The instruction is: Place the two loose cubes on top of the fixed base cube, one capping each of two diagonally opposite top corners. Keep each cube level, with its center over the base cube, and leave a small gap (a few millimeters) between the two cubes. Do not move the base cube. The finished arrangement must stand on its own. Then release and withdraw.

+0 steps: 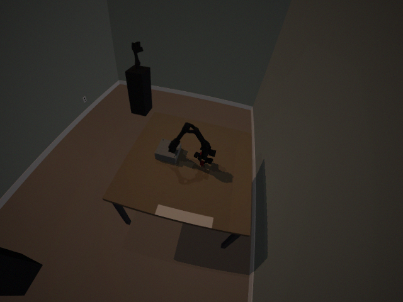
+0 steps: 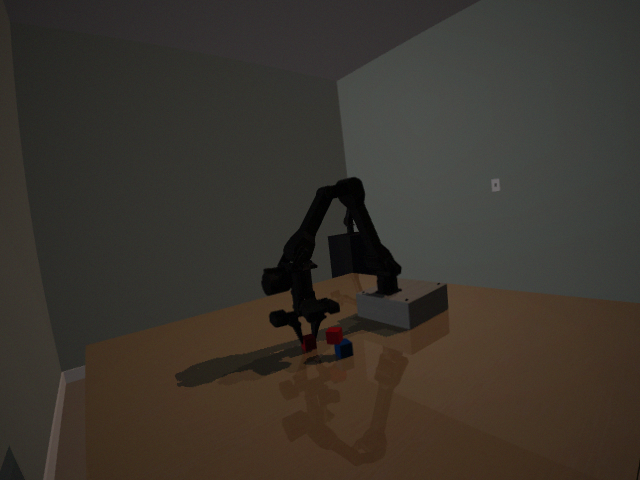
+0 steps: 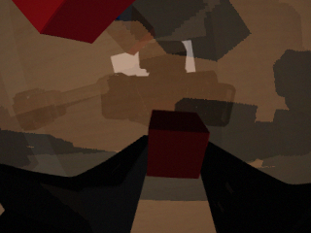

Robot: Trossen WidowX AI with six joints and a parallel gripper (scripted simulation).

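My gripper tip is now 11 cm to the right of the blue cube and 4 cm past it.
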